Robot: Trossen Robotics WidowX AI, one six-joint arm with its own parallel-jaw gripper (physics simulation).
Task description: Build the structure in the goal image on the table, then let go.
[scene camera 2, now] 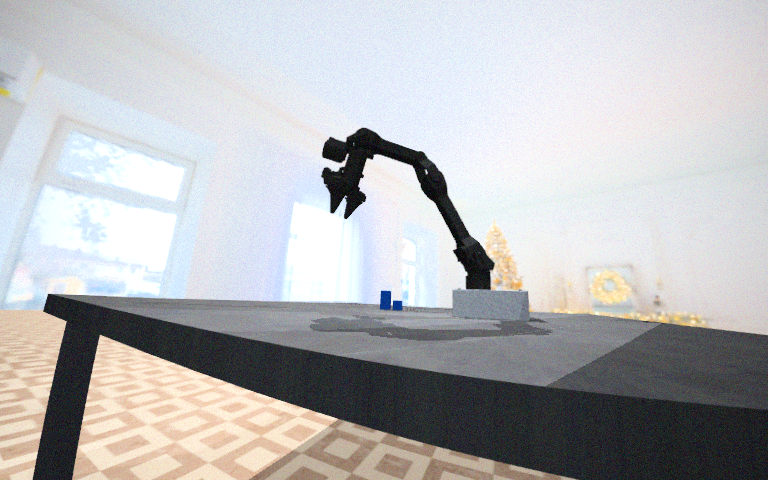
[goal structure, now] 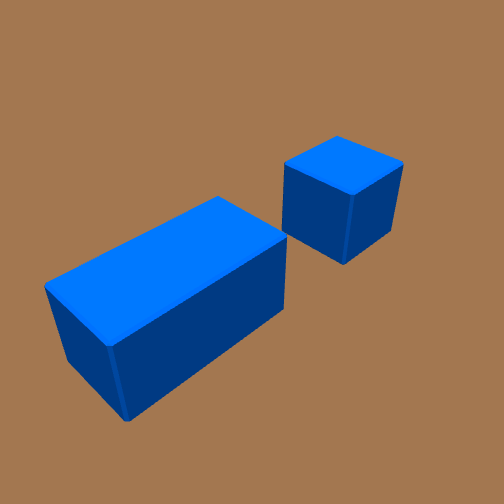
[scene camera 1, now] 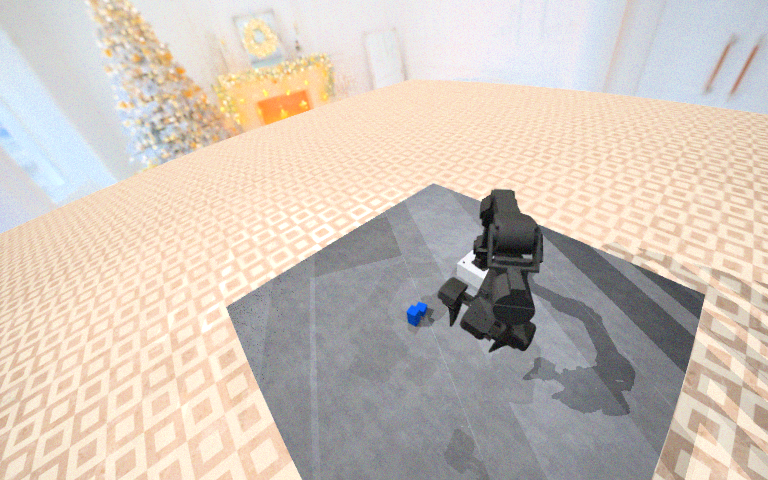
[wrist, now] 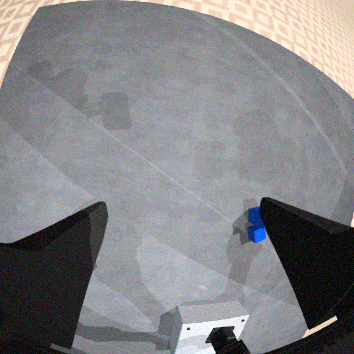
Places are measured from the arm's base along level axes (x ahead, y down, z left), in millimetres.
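Pixels of known places: gripper, fingertip midpoint: [scene camera 2: 338, 216] [scene camera 1: 470, 337] [wrist: 185, 208]; arm's base at its link origin: [scene camera 2: 479, 291] [scene camera 1: 483, 263] [wrist: 219, 334].
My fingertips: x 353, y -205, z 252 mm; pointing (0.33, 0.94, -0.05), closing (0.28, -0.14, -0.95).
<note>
Ahead of a thing's pixels: the offset from my fingertips to its top centre. Level surfaces: height alone.
A taller blue block shape @[dx -25, dy +210, dz -254 mm] [scene camera 1: 414, 315] [scene camera 2: 385, 300] [wrist: 254, 215] stands upright on the grey table @[dy +276 mm] [scene camera 1: 362, 396] [scene camera 2: 237, 333] [wrist: 165, 125]. It is about two small cubes high; I cannot tell whether it is one piece or a stack. A small blue cube @[dx -66, dy +243, dz -269 mm] [scene camera 1: 422, 307] [scene camera 2: 397, 305] [wrist: 257, 235] sits on the table beside it, on the side toward the arm's base. In scene camera 2 a narrow gap shows between them. My gripper [scene camera 1: 471, 337] [scene camera 2: 339, 215] [wrist: 185, 208] is open and empty, high above the table. In the wrist view its right finger partly hides the taller shape.
The arm's pale base block [scene camera 1: 471, 272] [scene camera 2: 490, 304] [wrist: 212, 314] stands on the table near the blue pieces. The arm bends high over the table and casts shadows on it. The table edge [scene camera 2: 317, 373] runs across the front in scene camera 2.
</note>
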